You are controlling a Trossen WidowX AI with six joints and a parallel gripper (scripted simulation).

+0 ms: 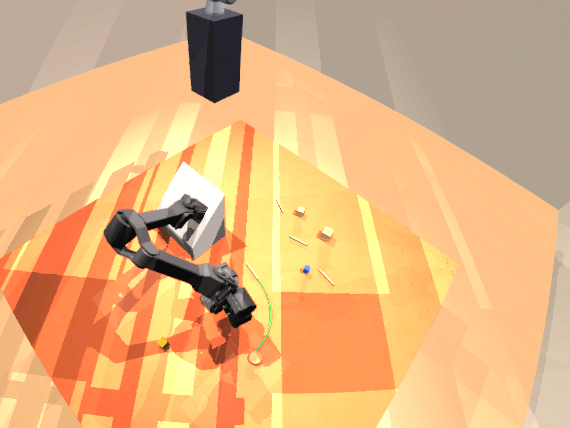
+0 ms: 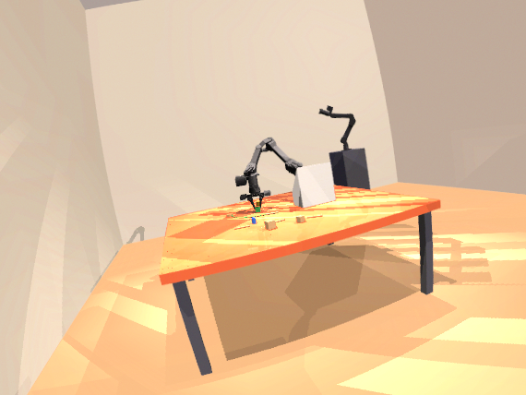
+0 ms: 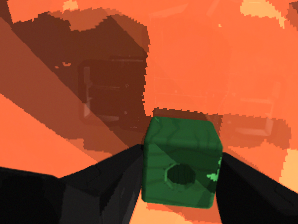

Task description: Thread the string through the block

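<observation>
Now: gripper tip 2 cm past the thin wooden stick, 15 cm to the right of it and 1 cm above it. Round my gripper tip: yellow cube: 7 cm behind, 22 cm to the right, 1 cm below; green block: right at my gripper tip; round wooden button: 17 cm ahead, 7 cm to the right, 1 cm below.
</observation>
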